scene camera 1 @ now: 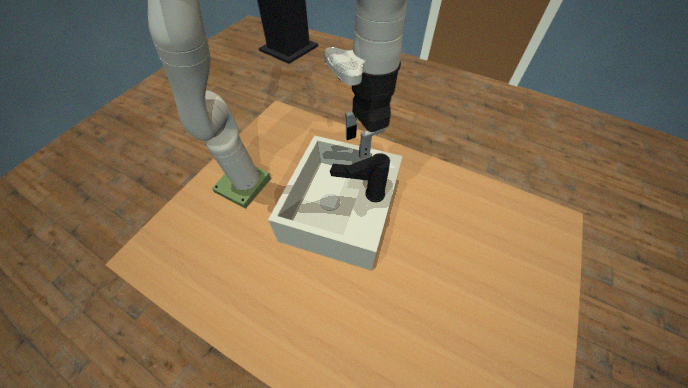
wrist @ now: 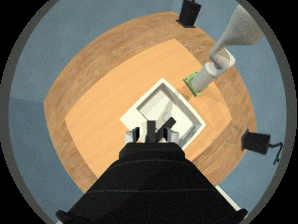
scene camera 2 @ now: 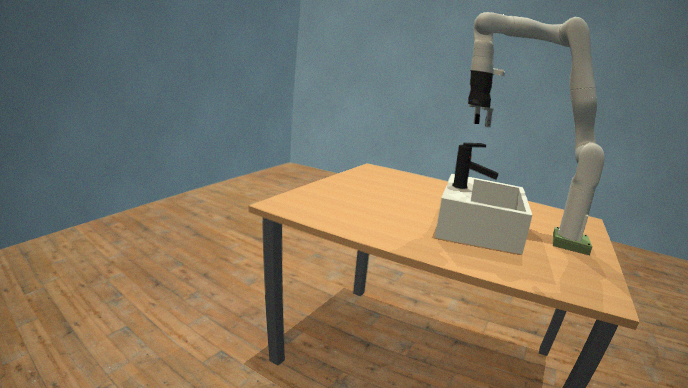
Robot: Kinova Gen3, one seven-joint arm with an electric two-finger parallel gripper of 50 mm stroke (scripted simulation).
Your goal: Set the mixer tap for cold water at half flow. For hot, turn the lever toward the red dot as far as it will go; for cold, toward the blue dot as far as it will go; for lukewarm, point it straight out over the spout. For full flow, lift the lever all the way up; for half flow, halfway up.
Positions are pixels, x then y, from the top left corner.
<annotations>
My gripper shows in scene camera 1, in the wrist view and in scene camera 2 point(481, 125). One and the same spot on my gripper: point(wrist: 130, 136) is point(scene camera 1: 364, 132).
</annotations>
